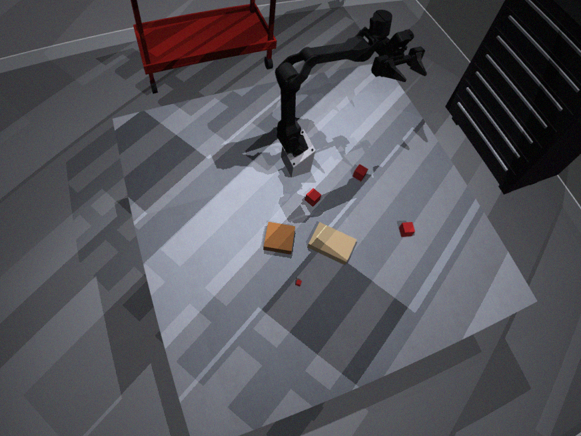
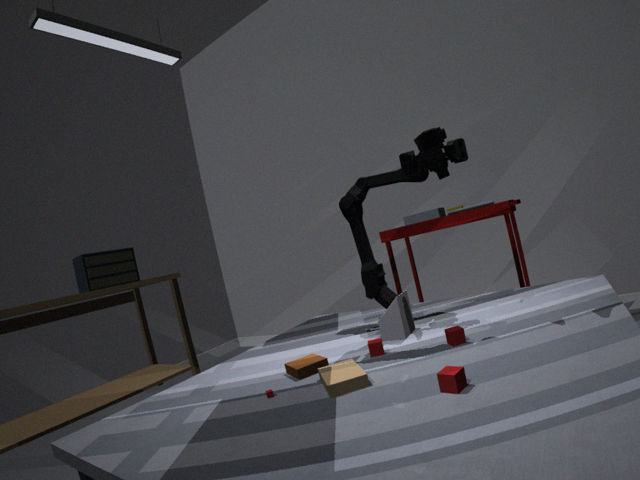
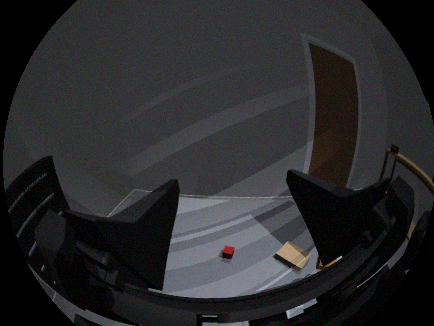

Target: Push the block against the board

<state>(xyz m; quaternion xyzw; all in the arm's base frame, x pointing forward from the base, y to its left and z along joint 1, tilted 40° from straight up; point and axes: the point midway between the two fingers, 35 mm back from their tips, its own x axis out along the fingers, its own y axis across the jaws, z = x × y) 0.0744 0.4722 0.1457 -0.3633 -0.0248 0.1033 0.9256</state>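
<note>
Now: the square block 16 cm ahead of my gripper tip, 44 cm to the right of it and 50 cm below it. From my gripper tip the other things lie so: tiny red cube: 34 cm ahead, 43 cm to the right, 51 cm below; tan board: 24 cm ahead, 27 cm to the right, 50 cm below.
</note>
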